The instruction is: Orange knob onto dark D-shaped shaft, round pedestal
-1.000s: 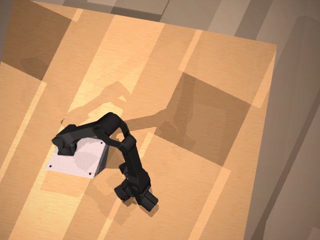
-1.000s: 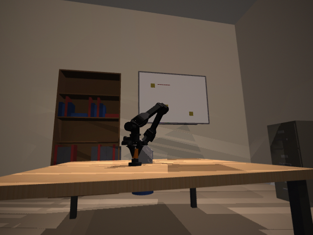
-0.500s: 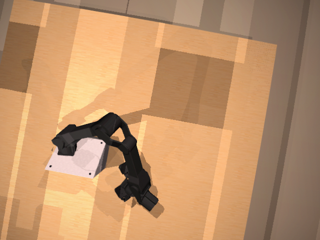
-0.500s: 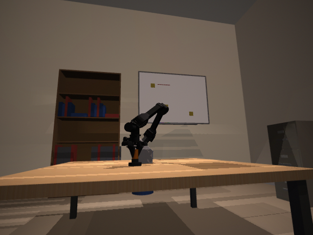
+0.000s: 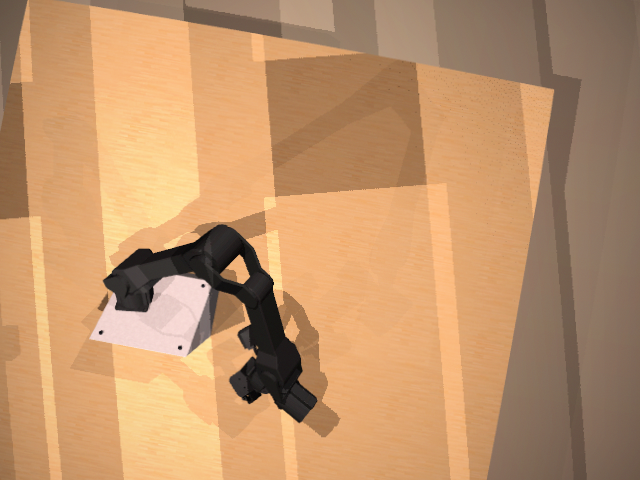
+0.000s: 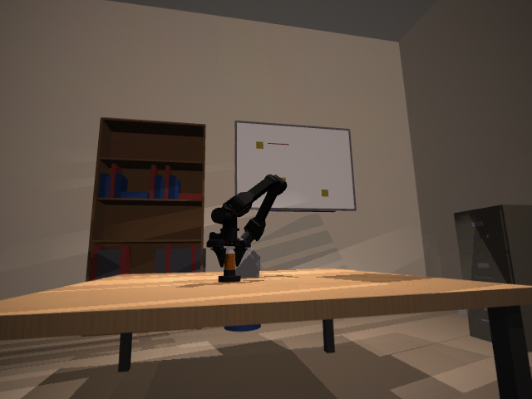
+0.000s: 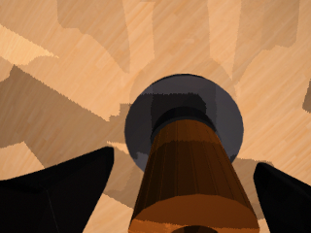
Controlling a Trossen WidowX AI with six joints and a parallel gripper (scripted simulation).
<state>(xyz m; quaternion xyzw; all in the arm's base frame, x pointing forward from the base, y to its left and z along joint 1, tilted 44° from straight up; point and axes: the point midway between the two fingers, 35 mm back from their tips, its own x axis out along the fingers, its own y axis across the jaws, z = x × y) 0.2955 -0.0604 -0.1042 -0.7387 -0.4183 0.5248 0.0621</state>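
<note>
My gripper tip is 20 mm below the orange knob. Also, from my gripper tip: dark round pedestal 20 mm below.
</note>
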